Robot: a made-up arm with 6 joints.
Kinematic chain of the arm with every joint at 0, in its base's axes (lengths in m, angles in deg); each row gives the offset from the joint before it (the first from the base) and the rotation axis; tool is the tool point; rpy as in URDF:
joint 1: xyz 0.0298 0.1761 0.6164 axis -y
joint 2: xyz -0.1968 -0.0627 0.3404 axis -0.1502 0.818 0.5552
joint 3: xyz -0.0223 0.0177 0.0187 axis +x
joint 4: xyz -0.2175 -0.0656 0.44 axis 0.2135 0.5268 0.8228
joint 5: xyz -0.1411 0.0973 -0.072 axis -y
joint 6: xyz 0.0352 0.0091 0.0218 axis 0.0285 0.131 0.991
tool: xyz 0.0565 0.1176 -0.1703 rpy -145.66 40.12 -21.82
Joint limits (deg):
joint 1: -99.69..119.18
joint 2: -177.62..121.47
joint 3: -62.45..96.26
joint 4: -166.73..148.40
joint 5: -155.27..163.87
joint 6: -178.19..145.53
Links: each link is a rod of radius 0.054 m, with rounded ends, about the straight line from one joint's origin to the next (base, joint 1, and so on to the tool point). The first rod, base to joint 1, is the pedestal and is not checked.
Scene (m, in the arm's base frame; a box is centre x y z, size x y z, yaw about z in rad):
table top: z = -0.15
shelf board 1: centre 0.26 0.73 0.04 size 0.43 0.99 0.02 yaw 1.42
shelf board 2: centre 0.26 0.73 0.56 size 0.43 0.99 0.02 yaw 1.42
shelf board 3: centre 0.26 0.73 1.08 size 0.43 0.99 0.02 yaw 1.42
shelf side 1: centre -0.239 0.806 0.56 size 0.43 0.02 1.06 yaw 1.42
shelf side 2: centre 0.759 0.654 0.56 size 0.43 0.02 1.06 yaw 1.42
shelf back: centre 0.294 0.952 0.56 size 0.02 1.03 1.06 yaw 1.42
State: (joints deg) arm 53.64 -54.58 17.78 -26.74 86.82 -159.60
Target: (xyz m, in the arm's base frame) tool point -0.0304 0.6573 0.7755
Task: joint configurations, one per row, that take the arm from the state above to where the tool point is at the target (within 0.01 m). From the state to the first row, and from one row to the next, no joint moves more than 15 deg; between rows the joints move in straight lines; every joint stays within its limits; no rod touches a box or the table.
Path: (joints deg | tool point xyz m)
1: 40.42 -64.67 19.08 -29.87 87.69 -159.17 | -0.6637 0.1385 0.3738
2: 27.20 -74.76 20.39 -32.99 88.57 -158.73 | -0.6494 0.1840 0.4826
3: 13.98 -84.86 21.69 -36.12 89.44 -158.30 | -0.6112 0.2292 0.5835
4: 0.76 -94.95 22.99 -39.24 90.32 -157.87 | -0.5512 0.2721 0.6705
5: -12.46 -105.04 24.29 -42.37 91.19 -157.43 | -0.4734 0.3113 0.7378
6: -26.98 -118.23 22.41 -42.85 87.12 -164.35 | -0.3424 0.3513 0.7870
7: -41.50 -131.42 20.52 -43.33 83.04 -171.27 | -0.2046 0.3766 0.7996
8: -56.02 -144.62 18.63 -43.82 78.96 -178.19 | -0.0715 0.3866 0.7755
9: -42.50 -149.46 13.57 -42.27 87.07 -170.45 | -0.0919 0.4405 0.7390
10: -28.97 -154.31 8.51 -40.73 95.18 -162.72 | -0.0873 0.4993 0.7095
11: -15.45 -159.15 3.44 -39.19 103.29 -154.98 | -0.0649 0.5585 0.7011
12: -1.93 -163.99 -1.62 -37.65 111.39 -147.25 | -0.0395 0.6127 0.7231
13: 11.60 -168.84 -6.68 -36.11 119.50 -139.51 | -0.0304 0.6573 0.7755

